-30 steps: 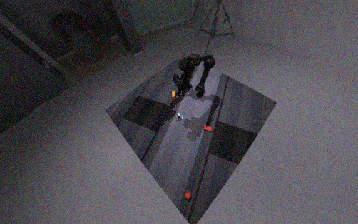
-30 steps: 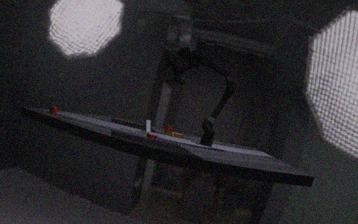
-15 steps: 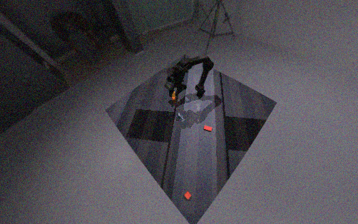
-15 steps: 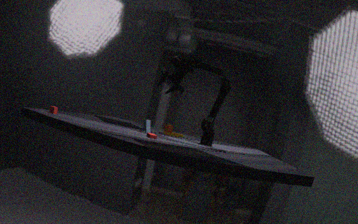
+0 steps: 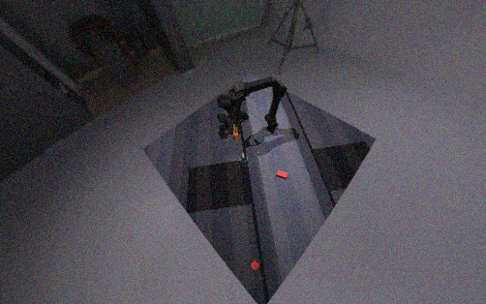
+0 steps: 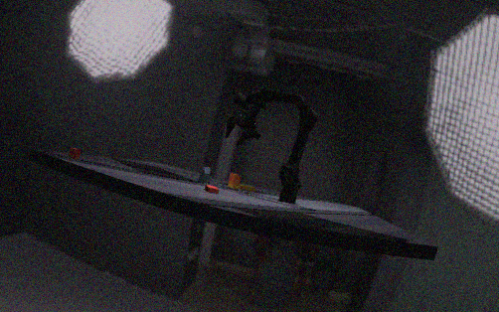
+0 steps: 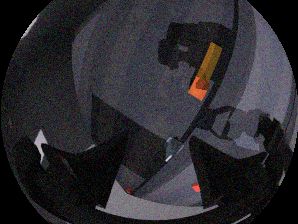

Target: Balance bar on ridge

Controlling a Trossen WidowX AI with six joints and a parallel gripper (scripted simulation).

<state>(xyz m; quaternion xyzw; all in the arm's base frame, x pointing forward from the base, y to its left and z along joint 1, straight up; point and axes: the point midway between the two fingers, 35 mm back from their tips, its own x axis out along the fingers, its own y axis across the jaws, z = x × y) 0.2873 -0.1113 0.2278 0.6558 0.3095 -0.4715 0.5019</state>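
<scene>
My gripper tip is now 150 mm to the right of the pale piece, 130 mm above it and 50 mm short of it.
</scene>
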